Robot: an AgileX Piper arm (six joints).
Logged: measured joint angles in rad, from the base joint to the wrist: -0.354 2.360 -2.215 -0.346 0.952 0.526; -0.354 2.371 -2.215 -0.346 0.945 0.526; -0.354 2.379 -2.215 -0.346 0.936 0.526; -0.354 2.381 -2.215 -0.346 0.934 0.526; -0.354 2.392 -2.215 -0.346 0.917 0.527; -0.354 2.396 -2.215 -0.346 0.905 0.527; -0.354 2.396 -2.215 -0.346 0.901 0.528; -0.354 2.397 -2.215 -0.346 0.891 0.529; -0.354 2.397 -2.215 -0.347 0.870 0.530; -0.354 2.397 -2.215 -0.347 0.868 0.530; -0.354 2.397 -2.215 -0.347 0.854 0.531; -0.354 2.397 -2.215 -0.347 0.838 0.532; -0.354 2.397 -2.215 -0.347 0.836 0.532; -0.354 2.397 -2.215 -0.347 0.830 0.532; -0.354 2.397 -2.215 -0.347 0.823 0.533; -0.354 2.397 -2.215 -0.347 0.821 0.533; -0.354 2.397 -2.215 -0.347 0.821 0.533; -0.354 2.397 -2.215 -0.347 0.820 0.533; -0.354 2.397 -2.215 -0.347 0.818 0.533; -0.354 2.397 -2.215 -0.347 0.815 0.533; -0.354 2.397 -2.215 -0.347 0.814 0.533; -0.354 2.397 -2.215 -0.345 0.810 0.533; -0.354 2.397 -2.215 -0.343 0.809 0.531; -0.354 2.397 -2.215 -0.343 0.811 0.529
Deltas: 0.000 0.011 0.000 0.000 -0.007 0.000; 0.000 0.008 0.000 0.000 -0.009 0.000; 0.000 0.002 0.000 0.000 -0.002 0.000; 0.000 0.011 0.000 0.000 -0.017 0.001; 0.000 0.004 0.000 0.000 -0.012 0.000; 0.000 0.000 0.000 0.000 -0.004 0.001; 0.000 0.001 0.000 0.000 -0.010 0.001; 0.000 0.000 0.000 -0.001 -0.021 0.001; 0.000 0.000 0.000 0.000 -0.002 0.000; 0.000 0.000 0.000 0.000 -0.014 0.001; 0.000 0.000 0.000 0.000 -0.016 0.001; 0.000 0.000 0.000 0.000 -0.002 0.000; 0.000 0.000 0.000 0.000 -0.006 0.000; 0.000 0.000 0.000 0.000 -0.007 0.001; 0.000 0.000 0.000 0.000 -0.002 0.000; 0.000 0.000 0.000 0.000 0.000 0.000; 0.000 0.000 0.000 0.000 -0.001 0.000; 0.000 0.000 0.000 0.000 -0.002 0.000; 0.000 0.000 0.000 0.000 -0.003 0.000; 0.000 0.000 0.000 0.000 -0.001 0.000; 0.000 0.000 0.000 0.002 -0.004 0.000; 0.000 0.000 0.000 0.002 -0.001 -0.002; 0.000 0.000 0.000 0.000 0.002 -0.002
